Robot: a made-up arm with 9 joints.
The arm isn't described. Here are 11 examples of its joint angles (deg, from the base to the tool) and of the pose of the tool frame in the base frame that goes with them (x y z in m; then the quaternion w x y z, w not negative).
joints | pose
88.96 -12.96 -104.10 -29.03 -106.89 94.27 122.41 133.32 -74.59 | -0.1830 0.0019 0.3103 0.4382 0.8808 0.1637 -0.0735
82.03 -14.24 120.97 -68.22 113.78 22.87 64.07 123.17 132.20 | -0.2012 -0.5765 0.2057 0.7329 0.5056 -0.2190 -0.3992
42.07 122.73 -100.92 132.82 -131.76 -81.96 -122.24 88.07 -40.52 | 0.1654 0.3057 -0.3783 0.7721 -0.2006 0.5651 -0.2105
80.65 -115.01 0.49 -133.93 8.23 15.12 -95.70 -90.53 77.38 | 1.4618 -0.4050 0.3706 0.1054 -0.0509 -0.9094 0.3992
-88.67 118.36 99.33 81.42 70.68 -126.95 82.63 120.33 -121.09 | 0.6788 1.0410 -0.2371 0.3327 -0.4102 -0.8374 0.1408
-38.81 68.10 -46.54 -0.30 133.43 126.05 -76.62 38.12 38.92 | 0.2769 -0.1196 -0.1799 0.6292 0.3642 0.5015 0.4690
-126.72 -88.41 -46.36 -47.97 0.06 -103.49 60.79 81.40 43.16 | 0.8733 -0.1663 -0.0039 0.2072 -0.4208 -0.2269 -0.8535
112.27 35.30 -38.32 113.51 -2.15 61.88 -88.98 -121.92 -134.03 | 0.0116 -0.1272 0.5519 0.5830 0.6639 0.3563 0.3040
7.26 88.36 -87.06 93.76 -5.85 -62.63 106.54 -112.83 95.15 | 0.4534 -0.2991 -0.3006 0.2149 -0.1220 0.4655 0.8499
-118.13 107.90 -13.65 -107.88 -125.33 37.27 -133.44 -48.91 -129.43 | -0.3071 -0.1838 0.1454 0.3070 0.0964 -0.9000 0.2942
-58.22 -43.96 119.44 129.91 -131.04 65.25 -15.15 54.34 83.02 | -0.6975 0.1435 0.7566 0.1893 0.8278 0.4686 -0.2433
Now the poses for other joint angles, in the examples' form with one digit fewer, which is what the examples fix.
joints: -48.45 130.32 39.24 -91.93 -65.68 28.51 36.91 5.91 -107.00
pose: 0.095 0.686 0.767 0.213 0.525 -0.417 -0.711
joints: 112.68 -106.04 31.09 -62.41 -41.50 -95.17 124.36 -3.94 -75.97
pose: 0.877 -0.243 -0.345 0.281 0.533 -0.320 -0.731
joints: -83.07 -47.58 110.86 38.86 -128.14 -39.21 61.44 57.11 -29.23
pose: -0.205 1.193 0.234 0.380 0.493 -0.775 0.113
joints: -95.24 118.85 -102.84 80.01 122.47 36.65 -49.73 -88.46 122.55
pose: 0.994 -0.294 0.268 0.250 -0.510 -0.366 0.738
